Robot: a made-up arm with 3 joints. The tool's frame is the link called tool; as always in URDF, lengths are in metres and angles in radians. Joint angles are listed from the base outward.
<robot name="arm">
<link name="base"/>
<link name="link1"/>
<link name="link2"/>
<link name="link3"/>
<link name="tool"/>
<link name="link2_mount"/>
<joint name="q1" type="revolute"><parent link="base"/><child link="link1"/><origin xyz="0 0 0.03" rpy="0 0 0"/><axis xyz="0 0 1"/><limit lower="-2.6" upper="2.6"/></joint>
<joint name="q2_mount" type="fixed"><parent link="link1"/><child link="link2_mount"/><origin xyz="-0.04 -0.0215 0.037" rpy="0 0 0"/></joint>
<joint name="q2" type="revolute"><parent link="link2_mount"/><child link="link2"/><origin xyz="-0.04 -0.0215 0.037" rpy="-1.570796 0 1.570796"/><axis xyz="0 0 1"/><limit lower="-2.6" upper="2.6"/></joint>
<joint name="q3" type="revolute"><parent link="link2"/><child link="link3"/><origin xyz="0.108 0.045 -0.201" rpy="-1.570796 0 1.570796"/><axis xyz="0 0 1"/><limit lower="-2.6" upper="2.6"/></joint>
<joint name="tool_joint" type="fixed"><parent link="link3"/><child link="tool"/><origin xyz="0.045 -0.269 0.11" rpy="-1.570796 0 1.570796"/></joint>
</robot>
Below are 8 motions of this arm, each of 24 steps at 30 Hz.
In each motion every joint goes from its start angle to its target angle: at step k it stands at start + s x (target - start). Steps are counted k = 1, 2, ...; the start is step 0. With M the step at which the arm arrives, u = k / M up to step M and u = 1 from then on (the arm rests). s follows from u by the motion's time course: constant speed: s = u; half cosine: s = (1 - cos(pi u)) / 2; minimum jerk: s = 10 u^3 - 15 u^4 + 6 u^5.
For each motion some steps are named. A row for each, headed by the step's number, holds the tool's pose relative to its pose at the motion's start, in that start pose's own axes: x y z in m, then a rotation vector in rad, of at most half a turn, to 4 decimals.
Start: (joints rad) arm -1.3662 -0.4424 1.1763
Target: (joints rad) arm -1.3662 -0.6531 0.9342
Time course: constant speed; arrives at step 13
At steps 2, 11, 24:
2: -0.0014 0.0100 0.0101 0.0130 0.0372 -0.0297
11: 0.0004 0.0519 0.0573 0.0851 0.2043 -0.1570
24: 0.0026 0.0603 0.0681 0.1041 0.2412 -0.1838

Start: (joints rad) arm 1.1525 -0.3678 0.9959
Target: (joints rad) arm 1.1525 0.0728 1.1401
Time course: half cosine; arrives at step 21
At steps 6, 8, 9, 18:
6: 0.0023 -0.0247 -0.0066 -0.0442 -0.0271 0.0702
8: 0.0050 -0.0418 -0.0105 -0.0733 -0.0457 0.1191
9: 0.0069 -0.0513 -0.0124 -0.0891 -0.0559 0.1463
18: 0.0317 -0.1250 -0.0214 -0.2033 -0.1350 0.3665

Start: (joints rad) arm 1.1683 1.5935 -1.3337
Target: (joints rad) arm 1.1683 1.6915 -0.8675
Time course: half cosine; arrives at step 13
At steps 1, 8, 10, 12, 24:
1: 0.0003 0.0003 -0.0018 -0.0003 -0.0068 -0.0014
8: 0.0275 0.0106 -0.0814 -0.0256 -0.3156 -0.0615
10: 0.0402 0.0122 -0.1030 -0.0368 -0.4073 -0.0780
12: 0.0483 0.0128 -0.1147 -0.0438 -0.4591 -0.0870
24: 0.0494 0.0128 -0.1162 -0.0448 -0.4658 -0.0882

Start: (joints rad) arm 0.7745 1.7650 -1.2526
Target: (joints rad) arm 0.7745 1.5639 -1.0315
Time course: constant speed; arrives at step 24
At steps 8, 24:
8: 0.0046 -0.0125 -0.0199 0.0233 -0.0737 0.0629
24: 0.0199 -0.0325 -0.0590 0.0838 -0.2204 0.1833

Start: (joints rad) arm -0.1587 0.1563 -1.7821
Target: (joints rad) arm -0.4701 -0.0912 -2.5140
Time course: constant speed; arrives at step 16
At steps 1, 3, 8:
1: -0.0012 -0.0063 0.0122 0.0151 0.0486 0.0195
3: -0.0015 -0.0201 0.0362 0.0428 0.1449 0.0606
8: 0.0107 -0.0601 0.0922 0.0963 0.3794 0.1747

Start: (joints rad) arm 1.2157 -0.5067 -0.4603
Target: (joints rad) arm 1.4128 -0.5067 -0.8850
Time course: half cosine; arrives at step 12
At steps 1, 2, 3, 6, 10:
1: -0.0002 -0.0004 0.0022 -0.0013 0.0089 0.0026
2: -0.0008 -0.0016 0.0088 -0.0053 0.0349 0.0103
3: -0.0013 -0.0034 0.0194 -0.0119 0.0762 0.0223
6: 0.0024 -0.0097 0.0666 -0.0464 0.2600 0.0729
10: 0.0193 -0.0127 0.1230 -0.0993 0.4846 0.1284

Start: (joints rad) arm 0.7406 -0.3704 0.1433
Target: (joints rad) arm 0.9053 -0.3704 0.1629
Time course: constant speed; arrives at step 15
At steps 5, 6, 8, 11, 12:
5: 0.0008 -0.0071 0.0009 0.0075 0.0133 0.0506
6: 0.0010 -0.0085 0.0011 0.0090 0.0160 0.0607
8: 0.0014 -0.0113 0.0015 0.0121 0.0213 0.0810
11: 0.0022 -0.0155 0.0020 0.0169 0.0294 0.1113
12: 0.0025 -0.0169 0.0022 0.0185 0.0320 0.1214

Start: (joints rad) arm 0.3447 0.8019 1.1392
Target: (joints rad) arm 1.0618 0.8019 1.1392
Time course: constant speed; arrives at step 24
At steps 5, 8, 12, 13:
5: 0.0231 0.0072 -0.0323 0.0944 -0.1074 0.0435
8: 0.0383 0.0134 -0.0501 0.1510 -0.1718 0.0695
12: 0.0601 0.0238 -0.0716 0.2265 -0.2577 0.1043
13: 0.0657 0.0268 -0.0765 0.2453 -0.2792 0.1130

